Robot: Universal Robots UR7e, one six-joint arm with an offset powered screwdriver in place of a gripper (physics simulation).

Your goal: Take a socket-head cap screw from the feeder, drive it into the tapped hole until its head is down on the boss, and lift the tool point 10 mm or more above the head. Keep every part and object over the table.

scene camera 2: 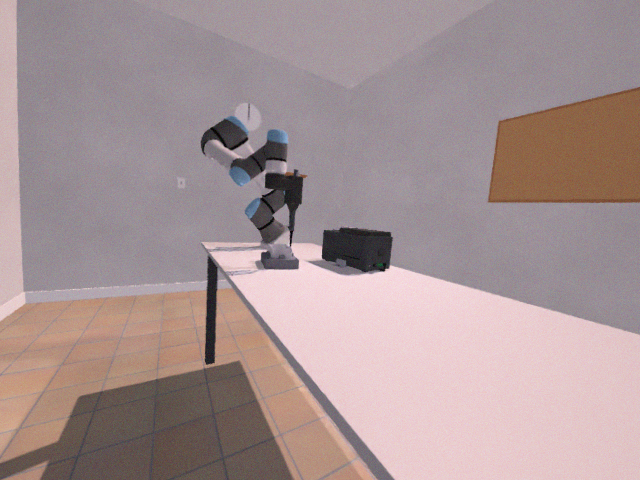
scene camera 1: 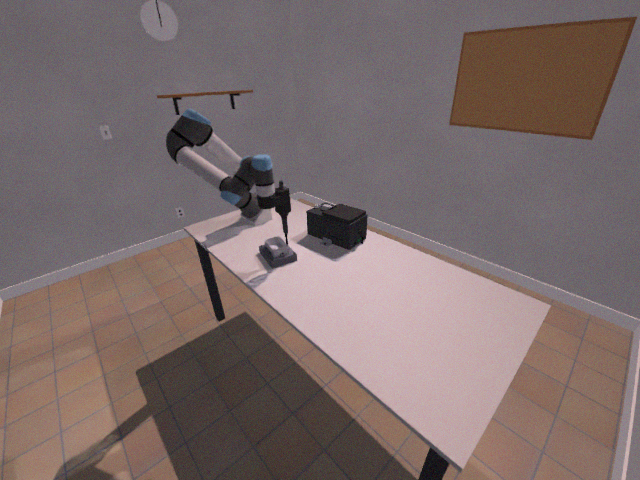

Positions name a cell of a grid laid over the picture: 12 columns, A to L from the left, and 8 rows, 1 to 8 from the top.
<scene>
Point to a black box-shaped feeder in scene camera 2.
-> At G5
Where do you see a black box-shaped feeder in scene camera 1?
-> F4
</scene>
